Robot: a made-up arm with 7 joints. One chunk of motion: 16 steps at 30 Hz.
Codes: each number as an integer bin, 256 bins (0 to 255) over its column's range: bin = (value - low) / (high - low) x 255, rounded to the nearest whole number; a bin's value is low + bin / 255 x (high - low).
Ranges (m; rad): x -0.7..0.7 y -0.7..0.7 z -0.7..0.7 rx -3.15..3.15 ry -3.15..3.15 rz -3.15..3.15
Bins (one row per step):
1: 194 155 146 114 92 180
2: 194 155 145 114 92 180
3: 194 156 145 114 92 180
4: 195 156 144 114 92 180
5: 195 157 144 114 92 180
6: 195 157 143 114 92 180
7: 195 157 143 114 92 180
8: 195 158 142 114 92 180
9: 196 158 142 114 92 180
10: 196 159 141 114 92 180
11: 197 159 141 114 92 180
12: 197 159 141 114 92 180
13: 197 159 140 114 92 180
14: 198 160 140 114 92 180
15: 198 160 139 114 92 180
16: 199 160 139 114 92 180
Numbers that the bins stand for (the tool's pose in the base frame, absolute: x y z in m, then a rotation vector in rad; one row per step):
1: 0.3651 0.1510 0.1016 -0.3335 -0.8771 1.2971
2: 0.3651 0.1510 0.0961 -0.3335 -0.8771 1.2971
3: 0.3651 0.1565 0.0961 -0.3335 -0.8771 1.2971
4: 0.3706 0.1565 0.0906 -0.3335 -0.8771 1.2971
5: 0.3706 0.1620 0.0906 -0.3335 -0.8771 1.2971
6: 0.3706 0.1620 0.0851 -0.3335 -0.8771 1.2971
7: 0.3706 0.1620 0.0851 -0.3335 -0.8771 1.2971
8: 0.3706 0.1675 0.0796 -0.3335 -0.8771 1.2971
9: 0.3761 0.1675 0.0796 -0.3335 -0.8771 1.2971
10: 0.3761 0.1729 0.0741 -0.3335 -0.8771 1.2971
11: 0.3816 0.1729 0.0741 -0.3335 -0.8771 1.2971
12: 0.3816 0.1729 0.0741 -0.3335 -0.8771 1.2971
13: 0.3816 0.1729 0.0686 -0.3335 -0.8771 1.2971
14: 0.3871 0.1784 0.0686 -0.3335 -0.8771 1.2971
15: 0.3871 0.1784 0.0631 -0.3335 -0.8771 1.2971
16: 0.3925 0.1784 0.0631 -0.3335 -0.8771 1.2971

